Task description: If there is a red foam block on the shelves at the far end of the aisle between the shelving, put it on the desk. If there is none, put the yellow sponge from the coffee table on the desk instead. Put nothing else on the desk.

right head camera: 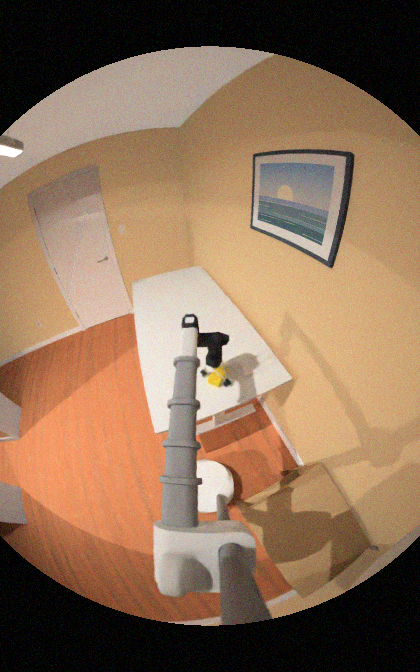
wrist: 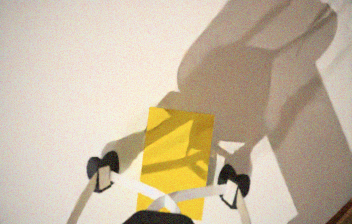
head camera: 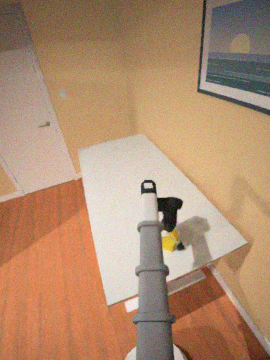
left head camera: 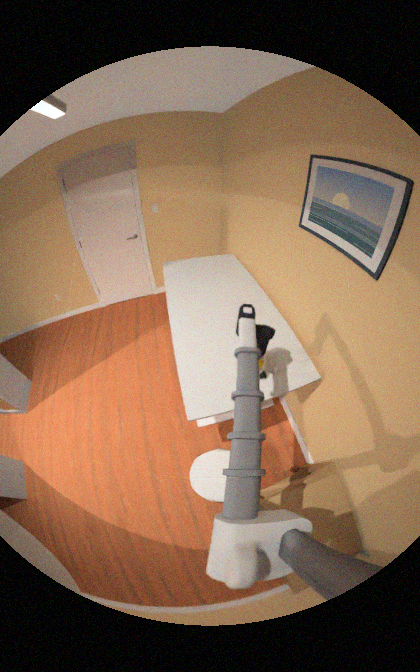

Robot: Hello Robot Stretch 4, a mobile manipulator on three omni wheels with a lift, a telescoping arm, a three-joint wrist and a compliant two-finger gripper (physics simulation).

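Places are measured from the robot's base along level axes (x back, y left, z down), in centimetres.
Pixels of known places: gripper, fingertip midpoint: (wrist: 168, 170) (head camera: 167, 244).
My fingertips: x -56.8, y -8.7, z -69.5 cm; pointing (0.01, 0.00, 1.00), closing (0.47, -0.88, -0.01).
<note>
Behind a point stands the place of what it marks.
The yellow sponge (head camera: 170, 243) @(x -54.7, y -9.6, z -73.8 cm) (left head camera: 261, 364) (right head camera: 216, 378) (wrist: 175, 142) @(x -60.0, y -10.8, z -73.8 cm) lies flat on the white desk (head camera: 110, 175) @(x -119.4, y 30.4, z -69.3 cm) (left head camera: 200, 310) (right head camera: 160, 310) (wrist: 60, 60) @(x -73.3, y -1.6, z -69.3 cm), near its front right part. My gripper (right head camera: 215, 377) (wrist: 168, 170) @(x -56.8, y -8.7, z -69.5 cm) is open around the sponge. In the wrist view both black fingertips stand apart from the sponge's long sides, with a gap on each side. In the left head camera view the arm hides most of the sponge. A red foam block does not show in these views.
A yellow wall with a framed picture (head camera: 240, 55) @(x -90.4, y -40.9, z -149.1 cm) (left head camera: 357, 215) (right head camera: 300, 200) runs along the desk's right side. A white round-topped thing (left head camera: 207, 475) (right head camera: 215, 485) stands in front of the desk. Grey panels (left head camera: 12, 382) (right head camera: 7, 415) stand at the left. A closed door (left head camera: 107, 230) is behind.
</note>
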